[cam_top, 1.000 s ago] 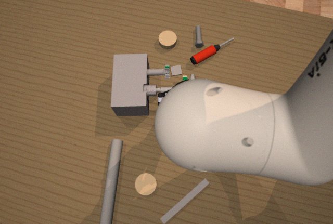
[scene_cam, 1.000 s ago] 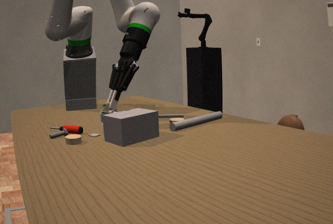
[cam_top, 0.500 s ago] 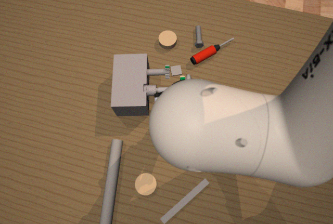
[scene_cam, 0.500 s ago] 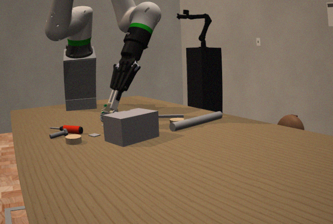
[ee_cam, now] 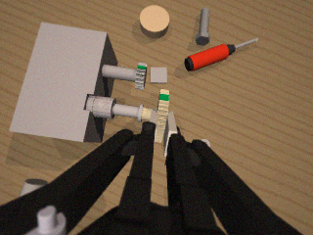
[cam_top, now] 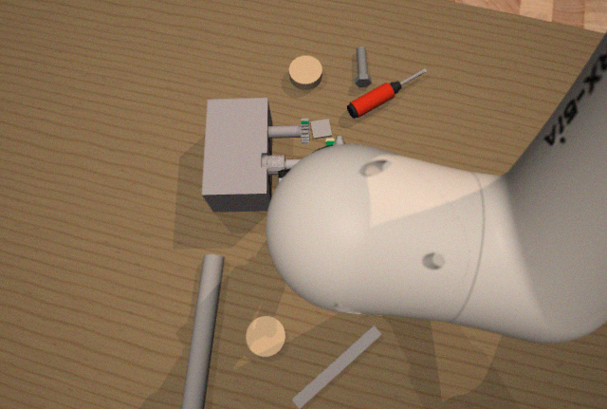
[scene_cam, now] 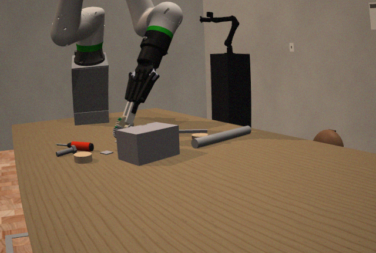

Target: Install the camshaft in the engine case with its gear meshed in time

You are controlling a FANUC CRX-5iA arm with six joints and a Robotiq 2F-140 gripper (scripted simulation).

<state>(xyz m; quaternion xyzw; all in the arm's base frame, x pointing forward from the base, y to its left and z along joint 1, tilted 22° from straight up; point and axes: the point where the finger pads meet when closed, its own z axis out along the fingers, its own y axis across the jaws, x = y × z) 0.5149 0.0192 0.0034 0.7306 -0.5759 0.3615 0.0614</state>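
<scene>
Right now the small crank gear is 50 mm ahead of my hand, 60 mm to the right of it and 40 mm below it. Also, from my hand: small grey plate: 40 mm ahead, 100 mm to the right, 100 mm below; wooden disc: 30 mm ahead, 230 mm to the left, 100 mm below; grey bolt: 10 mm ahead, 220 mm to the right, 90 mm below.
</scene>
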